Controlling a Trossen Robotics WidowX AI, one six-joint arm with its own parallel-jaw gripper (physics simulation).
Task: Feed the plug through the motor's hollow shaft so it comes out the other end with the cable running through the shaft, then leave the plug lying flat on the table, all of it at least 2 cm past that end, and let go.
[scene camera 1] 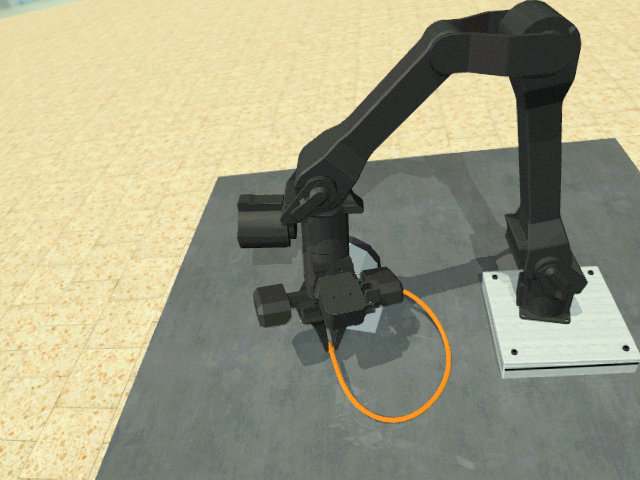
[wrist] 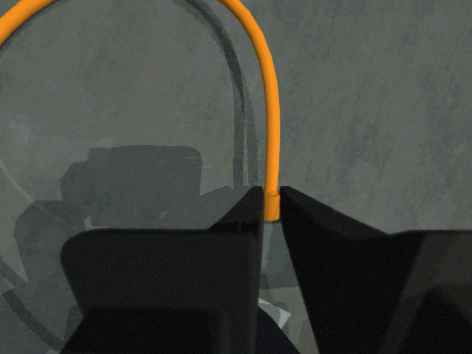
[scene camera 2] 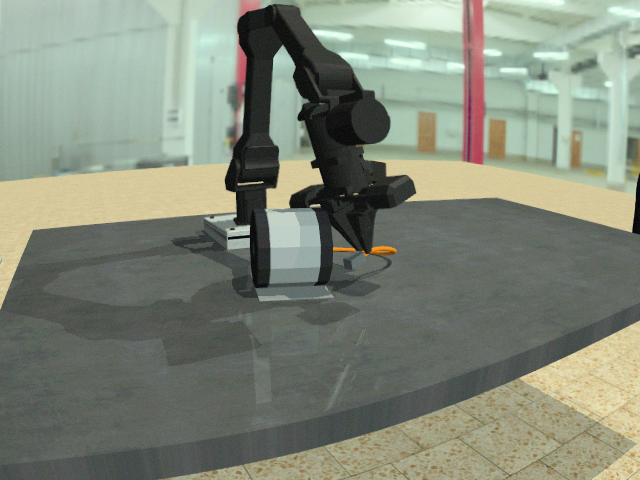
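Seen in the pictures: gripper, fingertip midpoint: (scene camera 1: 330,349) (wrist: 270,195) (scene camera 2: 365,252); arm's base at its link origin: (scene camera 1: 543,304).
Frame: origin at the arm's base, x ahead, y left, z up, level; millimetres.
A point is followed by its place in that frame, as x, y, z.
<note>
The motor (scene camera 2: 294,248) @[337, 7, 33] is a pale cylinder with black end rings, lying on its side on a pale foot plate (scene camera 1: 368,324) @[242, 47, -29] (scene camera 2: 294,293) @[327, 10, -29]. My gripper (scene camera 1: 331,347) @[274, 123, 6] (scene camera 2: 367,251) @[274, 123, 6] (wrist: 270,195) @[274, 123, 6] is shut on the plug at its orange collar, beside the motor's right end in scene camera 2. The plug (scene camera 2: 354,260) @[299, 98, 3] (wrist: 273,250) @[290, 100, 7] is a grey block, low over the table. It points toward the motor and shows outside it, with a gap between. The orange cable (scene camera 1: 448,356) @[121, 90, -22] (scene camera 2: 387,251) @[183, 195, -19] (wrist: 272,125) @[257, 150, 9] loops away from the collar. The arm hides most of the motor in scene camera 1; the bore's inside is hidden.
The dark table (scene camera 1: 206,413) @[428, 231, -31] (scene camera 2: 465,310) @[435, 201, -31] carries the arm's white base plate (scene camera 1: 563,338) @[-22, 57, 1] (scene camera 2: 216,227) @[19, -69, -5], behind the motor in scene camera 2. The cable's far part passes behind a gripper jaw in scene camera 1. The table's left edge runs beyond the gripper there.
</note>
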